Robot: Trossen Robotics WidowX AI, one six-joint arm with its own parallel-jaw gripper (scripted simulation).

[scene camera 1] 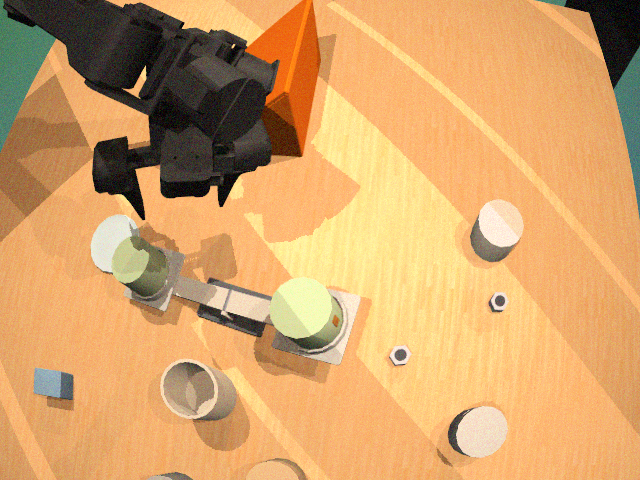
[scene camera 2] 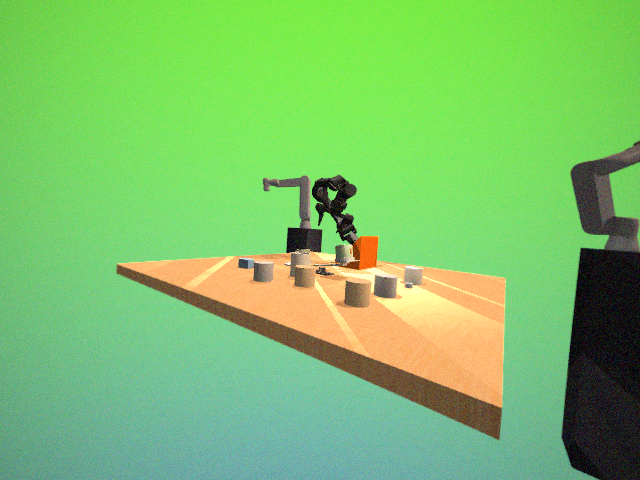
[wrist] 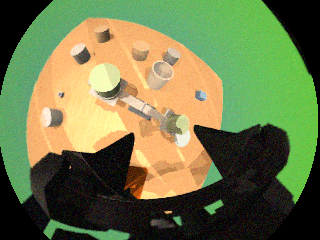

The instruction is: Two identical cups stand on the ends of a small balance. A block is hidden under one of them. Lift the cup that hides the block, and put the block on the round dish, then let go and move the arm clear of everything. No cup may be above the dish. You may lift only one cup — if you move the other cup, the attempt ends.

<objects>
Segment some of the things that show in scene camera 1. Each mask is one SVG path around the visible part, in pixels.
My gripper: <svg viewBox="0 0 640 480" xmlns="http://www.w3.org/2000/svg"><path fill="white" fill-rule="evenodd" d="M92 176L97 193L107 192L111 196L115 194L123 195L143 221L145 220L144 201L141 196L142 193L136 169L160 165L160 192L164 198L204 197L210 191L210 187L217 186L219 206L223 207L241 174L253 172L257 167L266 166L270 162L272 145L261 118L244 136L230 143L222 144L213 142L192 122L186 119L185 116L179 113L176 108L157 107L153 115L148 117L151 145L129 149L127 136L97 142L94 148Z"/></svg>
A pale green cup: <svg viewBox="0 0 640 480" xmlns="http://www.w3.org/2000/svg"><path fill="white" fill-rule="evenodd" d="M129 236L118 245L111 261L113 276L140 296L154 295L166 282L169 272L168 260L144 238L137 235Z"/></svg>
</objects>
